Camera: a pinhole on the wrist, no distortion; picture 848 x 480 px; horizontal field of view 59.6 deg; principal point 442.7 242.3 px. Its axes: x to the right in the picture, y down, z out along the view. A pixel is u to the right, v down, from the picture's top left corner.
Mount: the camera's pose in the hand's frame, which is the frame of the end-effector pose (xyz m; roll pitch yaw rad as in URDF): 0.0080 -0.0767 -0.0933 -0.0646 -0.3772 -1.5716
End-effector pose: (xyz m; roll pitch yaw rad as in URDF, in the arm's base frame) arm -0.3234 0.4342 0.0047 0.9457 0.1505 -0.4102
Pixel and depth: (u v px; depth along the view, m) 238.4 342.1 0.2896
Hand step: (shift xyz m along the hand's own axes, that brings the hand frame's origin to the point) 0.0658 0.1031 0.1436
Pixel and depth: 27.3 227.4 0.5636
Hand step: 0.0335 0.4247 0.3138
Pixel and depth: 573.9 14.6 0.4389
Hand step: -0.0983 0.0156 0.3506
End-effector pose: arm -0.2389 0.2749 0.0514 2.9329 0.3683 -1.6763
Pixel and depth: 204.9 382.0 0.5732
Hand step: 0.1532 0.3025 0.3642
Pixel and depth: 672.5 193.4 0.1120
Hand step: 0.0079 -0.0677 0.0239
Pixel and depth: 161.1 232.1 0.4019
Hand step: 0.0287 0.2133 0.2236
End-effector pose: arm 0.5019 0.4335 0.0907 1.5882 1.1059 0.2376
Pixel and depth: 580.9 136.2 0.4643
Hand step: -0.0284 0.0150 0.3734
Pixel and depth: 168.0 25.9 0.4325
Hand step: -0.0900 0.2345 0.2564
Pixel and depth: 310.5 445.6 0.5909
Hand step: 0.2083 0.2346 0.4063
